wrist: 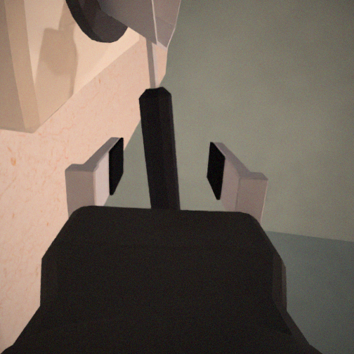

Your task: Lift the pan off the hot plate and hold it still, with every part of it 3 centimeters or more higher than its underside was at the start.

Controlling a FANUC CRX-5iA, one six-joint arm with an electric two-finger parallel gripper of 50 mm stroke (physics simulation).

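The pan (pixel 142 17) shows in part at the top of the wrist view as a grey faceted body. A thin grey rod joins it to a black faceted handle (pixel 160 135), which runs down the view until the gripper's dark housing hides its near end. My gripper (pixel 165 157) is open. The handle appears between its two fingers, a little nearer the left one, with a gap on each side; its depth relative to the fingertips is unclear. The hot plate (pixel 30 85) is a cream body at the upper left with a dark round disc (pixel 95 25), partly hidden by the pan.
A pale pink speckled counter surface (pixel 30 185) fills the left side, below the hot plate. Its edge runs diagonally behind the handle and the left finger. A grey-green surface (pixel 280 90) lies beyond on the right, with a darker blue-grey area (pixel 320 280) at the lower right.
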